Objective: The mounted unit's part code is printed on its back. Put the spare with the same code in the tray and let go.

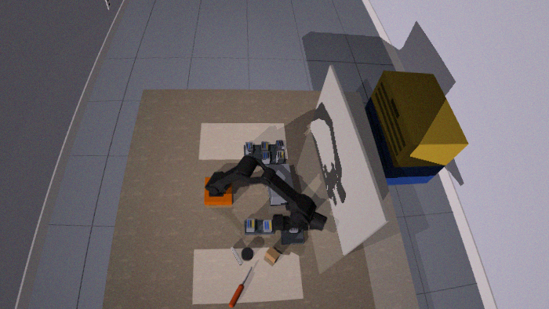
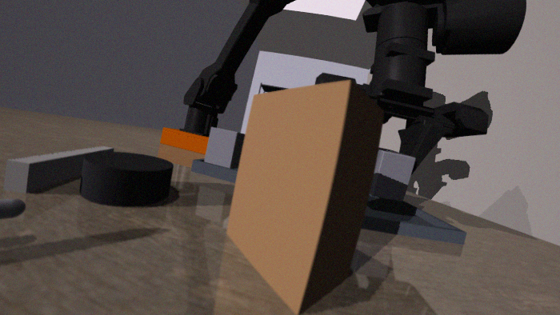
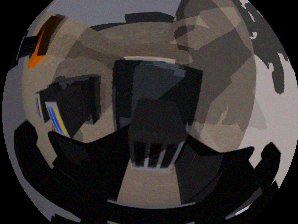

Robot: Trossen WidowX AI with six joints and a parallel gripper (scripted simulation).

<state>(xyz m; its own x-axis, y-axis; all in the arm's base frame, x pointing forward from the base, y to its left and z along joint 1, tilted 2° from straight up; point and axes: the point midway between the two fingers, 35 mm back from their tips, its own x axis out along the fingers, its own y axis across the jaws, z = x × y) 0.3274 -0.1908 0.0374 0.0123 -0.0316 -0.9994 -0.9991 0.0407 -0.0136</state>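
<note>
My gripper tip is 20 mm above the tray. From my gripper tip the other things lie so: grey mounted unit 210 mm to the left, 40 mm behind, 20 mm above; then grey spare 30 mm above; then tan box 110 mm to the right, 100 mm behind, 10 mm above.
</note>
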